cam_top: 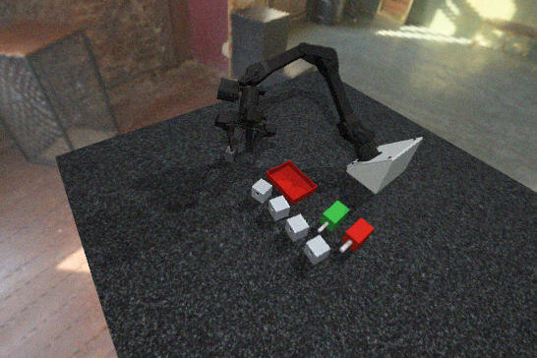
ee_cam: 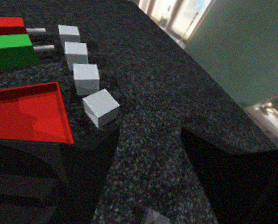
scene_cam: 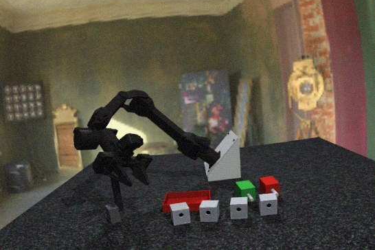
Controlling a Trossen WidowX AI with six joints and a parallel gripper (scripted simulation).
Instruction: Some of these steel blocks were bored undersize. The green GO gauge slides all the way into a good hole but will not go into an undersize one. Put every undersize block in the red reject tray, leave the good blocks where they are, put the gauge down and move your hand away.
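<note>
Now: gripper tip 280 mm to the right of the green gauge, 130 mm past it and 100 mm above it. The rest, counted from my gripper tip: red reject tray: 130 mm behind, 110 mm below, 100 mm to the left; then red gauge: 360 mm to the left, 150 mm behind, 100 mm below.
</note>
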